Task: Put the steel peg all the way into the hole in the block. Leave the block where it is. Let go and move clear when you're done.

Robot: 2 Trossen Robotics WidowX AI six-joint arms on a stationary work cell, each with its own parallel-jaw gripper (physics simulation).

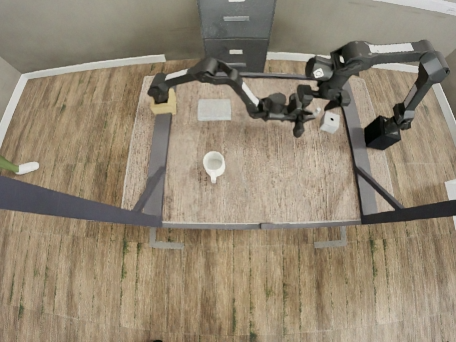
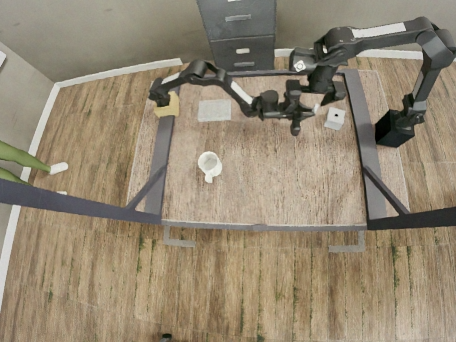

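Seen in the pictures: left gripper, fingertip midpoint: (image 1: 315,115) (image 2: 315,112); right gripper, fingertip midpoint: (image 1: 313,109) (image 2: 308,105); left arm's base at its link origin: (image 1: 161,98) (image 2: 163,101); right arm's base at its link origin: (image 1: 390,127) (image 2: 402,122).
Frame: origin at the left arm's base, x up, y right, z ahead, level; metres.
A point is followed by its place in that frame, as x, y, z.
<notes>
The white block (image 1: 327,127) {-0.040, 0.192, 0.748} (image 2: 333,123) {-0.031, 0.194, 0.753} stands on the table at the upper right, its dark hole facing up. My left gripper (image 1: 311,115) {0.040, 0.178, 0.661} (image 2: 311,111) {0.040, 0.178, 0.661} is shut on the steel peg (image 1: 317,110) {0.086, 0.180, 0.651} (image 2: 316,107) {0.085, 0.184, 0.654}, whose pale end sticks out past the fingertips, to the left of the block and apart from it. The peg's other end is hidden by the fingers. My right gripper (image 1: 321,104) (image 2: 318,101) is open and empty, close above and behind the peg, its fingers pointing down toward it. Part of it is hidden behind the left gripper.
A white mug (image 1: 214,164) {-0.064, 0.323, 0.224} (image 2: 210,163) {-0.064, 0.317, 0.216} stands left of the table's middle, its handle toward the front. A flat pale grey rectangle (image 1: 214,110) {-0.070, 0.051, 0.237} (image 2: 214,110) {-0.069, 0.048, 0.235} lies at the back left. Dark frame beams (image 1: 160,145) (image 2: 369,135) run along the table's sides.
</notes>
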